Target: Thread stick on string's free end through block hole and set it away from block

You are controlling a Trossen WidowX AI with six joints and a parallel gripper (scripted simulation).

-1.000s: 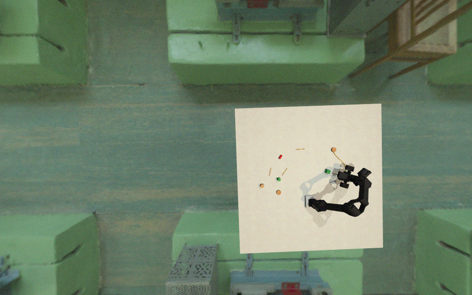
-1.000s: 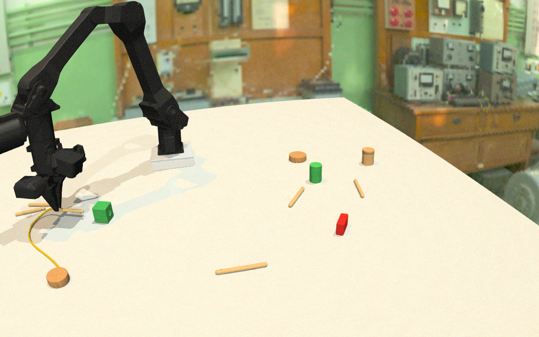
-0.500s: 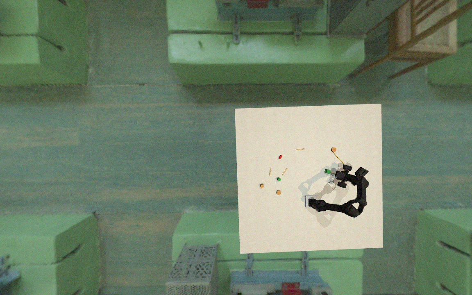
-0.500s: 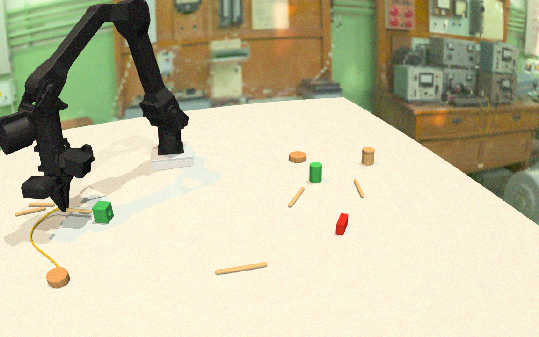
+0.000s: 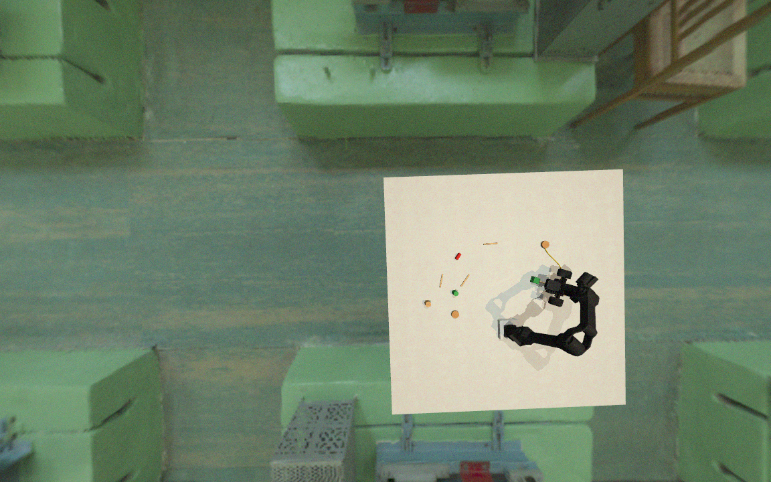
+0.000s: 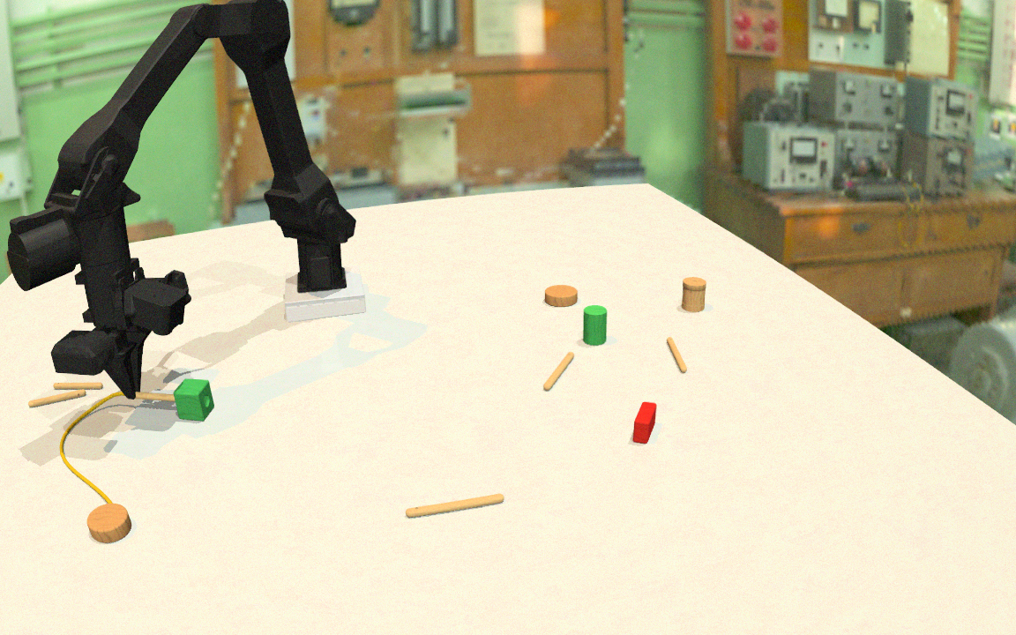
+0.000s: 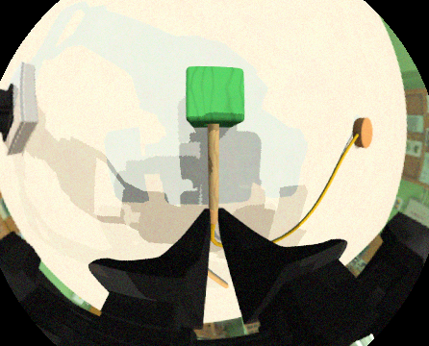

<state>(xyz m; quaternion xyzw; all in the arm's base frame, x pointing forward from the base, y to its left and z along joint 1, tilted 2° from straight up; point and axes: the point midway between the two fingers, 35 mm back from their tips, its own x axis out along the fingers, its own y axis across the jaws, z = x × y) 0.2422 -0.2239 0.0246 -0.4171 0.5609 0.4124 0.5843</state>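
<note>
Right now the green block is 8 cm to the left of my gripper tip and 3 cm ahead of it. Round my gripper tip: round wooden button 22 cm ahead, 2 cm to the left, 1 cm below; then green cylinder 51 cm to the left, 3 cm behind; then thin wooden stick 1 cm to the left.
</note>
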